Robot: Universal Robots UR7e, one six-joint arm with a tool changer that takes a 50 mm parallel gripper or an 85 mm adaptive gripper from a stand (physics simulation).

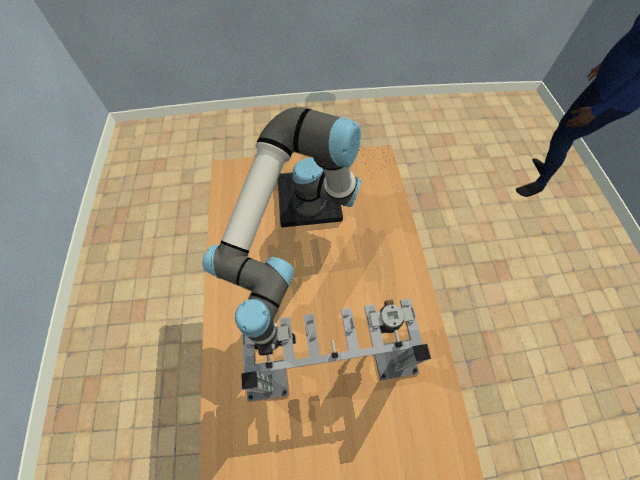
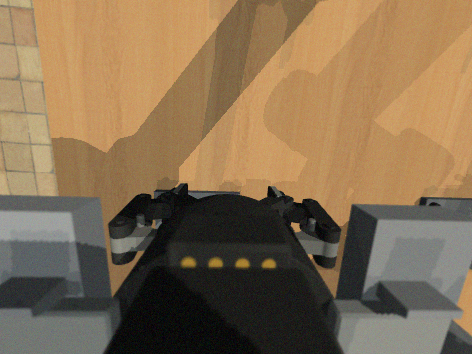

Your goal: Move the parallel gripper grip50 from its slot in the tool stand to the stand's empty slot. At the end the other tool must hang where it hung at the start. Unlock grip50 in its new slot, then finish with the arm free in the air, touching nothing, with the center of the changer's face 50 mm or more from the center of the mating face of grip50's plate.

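Seen in the pictures: arm's base, origin of its link: (image 1: 309, 201).
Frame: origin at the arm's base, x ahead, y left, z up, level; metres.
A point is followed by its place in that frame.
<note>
The arm's changer (image 1: 265, 335) is down on the tool in the stand's left slot; whether it is locked there cannot be seen. That tool (image 2: 230, 220) @(x 0.532, y -0.246, z 0.250 m) has jointed finger links at both sides, like the 85 mm adaptive gripper. Its fingers (image 2: 227, 192) look spread apart, with their tips partly hidden. Grey slot arms (image 2: 45, 240) @(x 0.536, y -0.295, z 0.245 m) (image 2: 420, 250) @(x 0.547, y -0.194, z 0.245 m) stand on both sides of it. The other tool, seemingly grip50 (image 1: 391, 316) @(x 0.613, y 0.107, z 0.251 m), hangs in the right slot with its round plate up; its fingers are hidden. The empty middle slot lies between two grey arms (image 1: 310, 330) @(x 0.593, y -0.128, z 0.245 m) (image 1: 348, 325) @(x 0.606, y -0.020, z 0.245 m).
The stand's crossbar (image 1: 310, 361) @(x 0.675, y -0.148, z 0.245 m) carries upright pins, one at the middle slot (image 1: 333, 348) @(x 0.658, y -0.079, z 0.257 m). Black-topped posts rise at the left (image 1: 250, 381) @(x 0.691, y -0.310, z 0.279 m) and right (image 1: 421, 352) @(x 0.732, y 0.144, z 0.279 m). The table (image 1: 361, 413) @(x 0.849, y -0.021, z -0.037 m) bears the robot base (image 1: 287, 217) @(x 0.056, y -0.108, z 0.000 m). A person (image 1: 563, 129) stands at the far right.
</note>
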